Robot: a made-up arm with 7 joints. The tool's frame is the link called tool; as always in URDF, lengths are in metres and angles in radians. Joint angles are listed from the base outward.
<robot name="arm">
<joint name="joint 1" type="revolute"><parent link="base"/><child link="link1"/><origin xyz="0.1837 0.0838 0.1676" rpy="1.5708 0 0"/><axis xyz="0 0 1"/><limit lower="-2.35" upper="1.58"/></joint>
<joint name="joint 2" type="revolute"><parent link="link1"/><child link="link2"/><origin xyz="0.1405 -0.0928 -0.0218" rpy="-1.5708 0 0"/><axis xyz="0 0 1"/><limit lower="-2.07" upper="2.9"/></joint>
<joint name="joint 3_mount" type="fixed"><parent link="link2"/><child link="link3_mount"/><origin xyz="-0.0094 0.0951 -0.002"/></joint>
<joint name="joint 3" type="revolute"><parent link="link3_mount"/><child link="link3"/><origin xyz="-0.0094 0.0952 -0.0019" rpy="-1.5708 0 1.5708"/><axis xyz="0 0 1"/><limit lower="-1.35" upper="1.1"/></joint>
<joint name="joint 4" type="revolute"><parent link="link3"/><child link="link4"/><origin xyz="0.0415 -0.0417 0.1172" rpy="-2.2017 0.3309 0.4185"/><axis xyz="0 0 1"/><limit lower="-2.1" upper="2.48"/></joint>
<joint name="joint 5" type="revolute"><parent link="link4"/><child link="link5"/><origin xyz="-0.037 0.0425 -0.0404" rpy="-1.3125 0.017 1.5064"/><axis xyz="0 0 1"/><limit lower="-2.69" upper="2.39"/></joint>
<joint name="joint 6" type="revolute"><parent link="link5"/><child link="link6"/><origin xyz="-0.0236 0.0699 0.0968" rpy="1.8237 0.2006 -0.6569"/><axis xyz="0 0 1"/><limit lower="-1.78" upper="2.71"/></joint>
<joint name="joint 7" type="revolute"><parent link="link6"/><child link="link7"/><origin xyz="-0.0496 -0.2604 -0.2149" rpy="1.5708 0 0.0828"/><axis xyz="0 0 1"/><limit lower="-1.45" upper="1.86"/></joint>
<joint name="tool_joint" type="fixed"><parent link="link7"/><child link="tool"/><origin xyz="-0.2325 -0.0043 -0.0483" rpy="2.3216 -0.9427 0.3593"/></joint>
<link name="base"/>
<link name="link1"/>
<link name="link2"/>
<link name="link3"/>
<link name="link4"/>
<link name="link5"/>
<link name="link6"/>
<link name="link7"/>
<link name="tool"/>
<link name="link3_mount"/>
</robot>
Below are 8 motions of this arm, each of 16 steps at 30 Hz.
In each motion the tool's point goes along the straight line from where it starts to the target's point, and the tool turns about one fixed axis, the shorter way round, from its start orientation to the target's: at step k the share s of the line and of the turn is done. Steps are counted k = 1, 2, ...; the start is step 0. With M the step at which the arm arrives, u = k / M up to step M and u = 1 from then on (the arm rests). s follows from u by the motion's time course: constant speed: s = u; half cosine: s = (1 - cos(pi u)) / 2; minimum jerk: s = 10 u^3 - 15 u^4 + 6 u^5.
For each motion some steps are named. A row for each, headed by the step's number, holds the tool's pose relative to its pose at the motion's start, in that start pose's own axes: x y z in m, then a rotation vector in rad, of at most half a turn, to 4 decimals.
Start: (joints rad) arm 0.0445 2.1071 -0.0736 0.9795 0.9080 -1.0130 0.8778
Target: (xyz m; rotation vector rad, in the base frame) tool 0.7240 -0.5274 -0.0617 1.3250 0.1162 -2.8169
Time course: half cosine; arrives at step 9
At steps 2, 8, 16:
2: -0.0347 -0.0369 0.0017 -0.0842 0.0582 0.0178
8: -0.2874 -0.3057 0.0138 -0.6979 0.4828 0.1478
16: -0.2963 -0.3152 0.0142 -0.7196 0.4978 0.1524

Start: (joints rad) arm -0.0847 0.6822 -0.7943 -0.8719 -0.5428 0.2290 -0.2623
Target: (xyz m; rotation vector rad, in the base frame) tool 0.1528 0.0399 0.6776 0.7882 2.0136 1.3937
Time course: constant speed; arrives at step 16
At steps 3, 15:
3: -0.0172 0.0093 0.0095 0.0490 0.0273 0.0151
15: -0.0859 0.0467 0.0476 0.2449 0.1364 0.0754

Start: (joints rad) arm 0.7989 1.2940 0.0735 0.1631 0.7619 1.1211 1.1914
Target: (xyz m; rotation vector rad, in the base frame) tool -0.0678 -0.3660 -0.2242 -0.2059 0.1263 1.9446
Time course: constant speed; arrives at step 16
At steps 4, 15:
4: -0.0391 -0.1110 0.0115 -0.2721 0.0736 0.0316
15: -0.1465 -0.4164 0.0431 -1.0204 0.2761 0.1185

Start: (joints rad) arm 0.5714 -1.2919 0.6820 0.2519 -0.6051 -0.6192 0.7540
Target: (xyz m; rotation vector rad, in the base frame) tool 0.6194 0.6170 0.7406 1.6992 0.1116 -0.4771
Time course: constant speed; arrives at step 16
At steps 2, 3, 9, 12, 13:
2: 0.0302 -0.0040 0.0062 -0.0180 -0.0680 0.0146
3: 0.0453 -0.0060 0.0092 -0.0270 -0.1019 0.0219
9: 0.1359 -0.0179 0.0277 -0.0810 -0.3058 0.0658
12: 0.1812 -0.0238 0.0369 -0.1080 -0.4077 0.0877
13: 0.1963 -0.0258 0.0400 -0.1170 -0.4417 0.0951

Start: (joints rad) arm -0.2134 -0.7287 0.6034 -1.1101 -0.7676 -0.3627 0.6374
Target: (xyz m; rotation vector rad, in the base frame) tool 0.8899 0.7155 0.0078 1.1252 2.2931 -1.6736
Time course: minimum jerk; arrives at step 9
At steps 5, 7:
5: 0.0029 0.0099 0.0187 0.0489 -0.0385 0.0742
7: 0.0045 0.0151 0.0287 0.0748 -0.0590 0.1136

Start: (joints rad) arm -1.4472 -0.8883 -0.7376 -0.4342 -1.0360 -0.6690 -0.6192
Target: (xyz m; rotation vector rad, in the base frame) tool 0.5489 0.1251 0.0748 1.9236 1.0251 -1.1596
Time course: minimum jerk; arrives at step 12
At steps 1, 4, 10, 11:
1: 0.0005 -0.0003 0.0007 0.0008 -0.0020 -0.0014
4: 0.0207 -0.0128 0.0268 0.0311 -0.0818 -0.0562
10: 0.0952 -0.0588 0.1233 0.1427 -0.3758 -0.2581
11: 0.0982 -0.0606 0.1272 0.1472 -0.3876 -0.2663

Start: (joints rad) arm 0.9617 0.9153 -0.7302 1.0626 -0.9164 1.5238 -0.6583
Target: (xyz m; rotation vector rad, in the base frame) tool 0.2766 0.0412 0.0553 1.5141 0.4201 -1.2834
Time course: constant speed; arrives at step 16
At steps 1, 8, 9, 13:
1: 0.0056 -0.0161 0.0025 0.0399 -0.0429 -0.0503
8: 0.0449 -0.1284 0.0203 0.3190 -0.3434 -0.4028
9: 0.0505 -0.1445 0.0229 0.3588 -0.3864 -0.4531
13: 0.0729 -0.2087 0.0330 0.5183 -0.5581 -0.6545

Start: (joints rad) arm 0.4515 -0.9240 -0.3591 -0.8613 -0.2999 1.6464 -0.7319
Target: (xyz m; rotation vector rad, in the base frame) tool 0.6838 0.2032 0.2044 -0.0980 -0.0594 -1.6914
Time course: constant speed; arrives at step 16
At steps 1, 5, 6, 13, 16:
1: 0.0134 -0.0075 -0.0100 -0.0278 -0.0161 -0.0414
5: 0.0670 -0.0374 -0.0498 -0.1390 -0.0805 -0.2072
6: 0.0804 -0.0449 -0.0598 -0.1668 -0.0966 -0.2486
13: 0.1741 -0.0972 -0.1295 -0.3613 -0.2094 -0.5386
16: 0.2143 -0.1197 -0.1594 -0.4447 -0.2577 -0.6629

